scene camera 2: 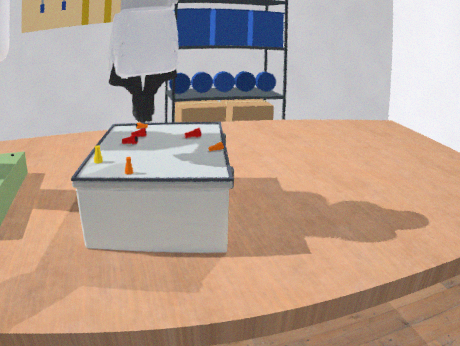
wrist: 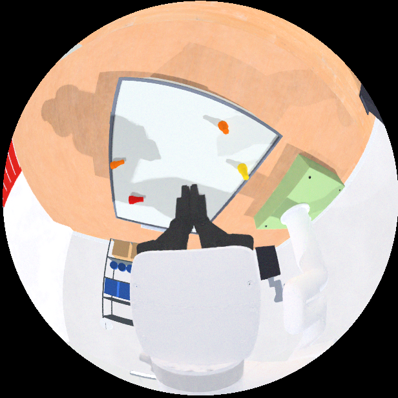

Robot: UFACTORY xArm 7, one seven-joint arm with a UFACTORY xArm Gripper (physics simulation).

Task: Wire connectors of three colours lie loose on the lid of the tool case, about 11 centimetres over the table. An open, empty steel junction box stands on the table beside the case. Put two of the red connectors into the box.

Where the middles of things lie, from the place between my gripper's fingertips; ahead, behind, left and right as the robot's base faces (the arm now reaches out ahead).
I see my gripper 110 mm above the pale grey tool case (scene camera 2: pixel 176 200), 50 mm to the right of it and 20 mm short of it.
